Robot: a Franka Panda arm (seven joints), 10 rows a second.
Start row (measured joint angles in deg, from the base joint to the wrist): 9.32, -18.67, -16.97, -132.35, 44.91, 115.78, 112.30
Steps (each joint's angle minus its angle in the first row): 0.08, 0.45, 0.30, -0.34, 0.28, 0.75, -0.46; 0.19, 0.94, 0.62, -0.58, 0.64, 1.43, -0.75; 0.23, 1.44, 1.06, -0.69, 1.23, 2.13, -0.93; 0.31, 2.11, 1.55, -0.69, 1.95, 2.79, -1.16; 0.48, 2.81, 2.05, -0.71, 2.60, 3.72, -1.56; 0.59, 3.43, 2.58, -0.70, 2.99, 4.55, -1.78; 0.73, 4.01, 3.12, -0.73, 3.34, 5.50, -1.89; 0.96, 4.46, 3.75, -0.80, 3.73, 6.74, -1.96; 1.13, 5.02, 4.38, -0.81, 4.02, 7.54, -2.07; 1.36, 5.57, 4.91, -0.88, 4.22, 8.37, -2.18; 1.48, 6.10, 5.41, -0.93, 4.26, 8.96, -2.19; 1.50, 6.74, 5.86, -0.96, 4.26, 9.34, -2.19
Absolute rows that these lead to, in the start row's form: 9.40, -18.22, -16.67, -132.69, 45.19, 116.53, 111.84; 9.51, -17.73, -16.35, -132.93, 45.55, 117.21, 111.55; 9.55, -17.23, -15.91, -133.04, 46.14, 117.91, 111.37; 9.63, -16.56, -15.42, -133.04, 46.86, 118.57, 111.14; 9.80, -15.86, -14.92, -133.06, 47.51, 119.50, 110.74; 9.91, -15.24, -14.39, -133.05, 47.90, 120.33, 110.52; 10.05, -14.66, -13.85, -133.08, 48.25, 121.28, 110.41; 10.28, -14.21, -13.22, -133.15, 48.64, 122.52, 110.34; 10.45, -13.65, -12.59, -133.16, 48.93, 123.32, 110.23; 10.68, -13.10, -12.06, -133.23, 49.13, 124.15, 110.12; 10.80, -12.57, -11.56, -133.28, 49.17, 124.74, 110.11; 10.82, -11.93, -11.11, -133.31, 49.17, 125.12, 110.11
